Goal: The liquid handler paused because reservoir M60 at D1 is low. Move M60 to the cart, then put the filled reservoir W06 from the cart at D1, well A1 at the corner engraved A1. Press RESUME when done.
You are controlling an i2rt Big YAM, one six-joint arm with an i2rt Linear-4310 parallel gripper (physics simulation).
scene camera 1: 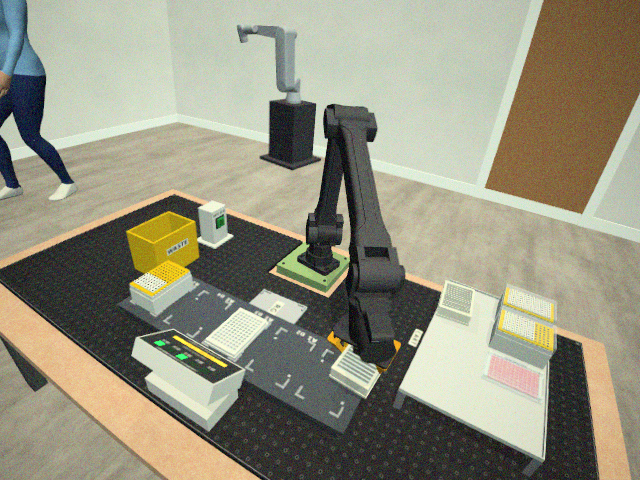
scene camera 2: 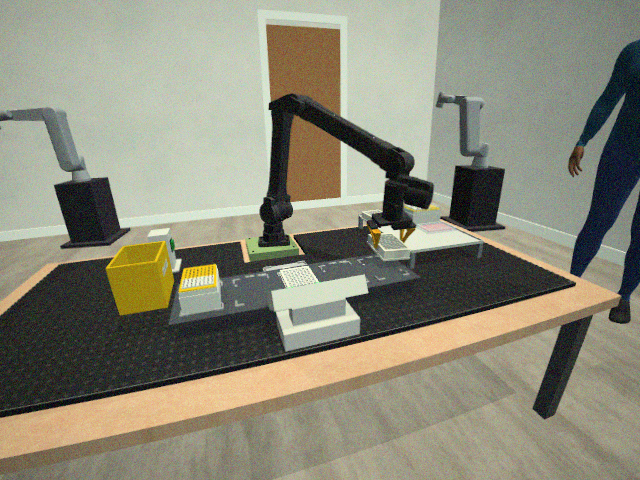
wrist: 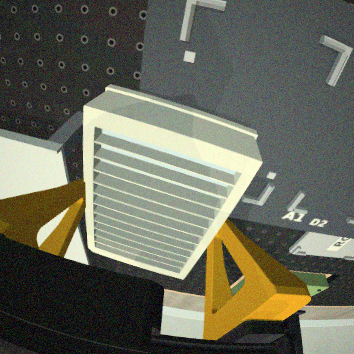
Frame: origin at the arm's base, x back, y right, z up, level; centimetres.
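Where they show: gripper, fingertip midpoint: [scene camera 1: 362, 361] [scene camera 2: 388, 245] [wrist: 152, 201]; arm's base, link origin: [scene camera 1: 318, 263] [scene camera 2: 274, 242].
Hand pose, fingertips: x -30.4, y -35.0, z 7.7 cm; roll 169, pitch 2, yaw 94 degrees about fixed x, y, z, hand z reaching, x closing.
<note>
Each offset is from my fingertips to the top centre of the thing. "*": to the spot under its first point. Level surfaces: height alone.
My gripper [scene camera 1: 360, 356] [scene camera 2: 390, 241] [wrist: 152, 201] is shut on a white reservoir @(dx +0.2, dy +0.1, dz +2.1 cm) [scene camera 1: 354, 374] [scene camera 2: 395, 251] [wrist: 150, 192] with long parallel troughs. The fingers hold its two sides. It hangs above the right end of the dark deck @(dz -4.5 cm) [scene camera 1: 268, 361] [wrist: 280, 100], partly over slot D1, beside the cart. No name label on it is legible. In the wrist view the deck's corner brackets show around it; D1's own engraving is hidden. A grey-topped, white-framed labware piece @(dx +35.5, dy -8.3, dz -0.2 cm) [scene camera 1: 457, 299] stands at the cart's back left corner. The box with the green button @(* dx +18.2, dy +68.6, dz -1.3 cm) [scene camera 1: 221, 222] stands far left, away from the gripper.
The low white cart @(dx +25.5, dy -19.9, dz -2.7 cm) [scene camera 1: 439, 372] [scene camera 2: 449, 239] carries two yellow-white tip racks @(dx +31.7, dy -26.0, dz +3.7 cm) [scene camera 1: 527, 326] and a pink plate @(dx +21.0, dy -27.3, dz -1.9 cm) [scene camera 1: 515, 375]. On the deck stand a white plate @(dx -9.5, dy +28.1, dz -3.1 cm) [scene camera 1: 237, 330] and a tip rack @(dx -13.8, dy +52.5, dz +1.9 cm) [scene camera 1: 160, 284]. A yellow waste bin @(dx -2.0, dy +71.0, dz +4.2 cm) [scene camera 1: 149, 248] and a screen console @(* dx -27.1, dy +21.1, dz +4.2 cm) [scene camera 1: 186, 372] stand beside it.
</note>
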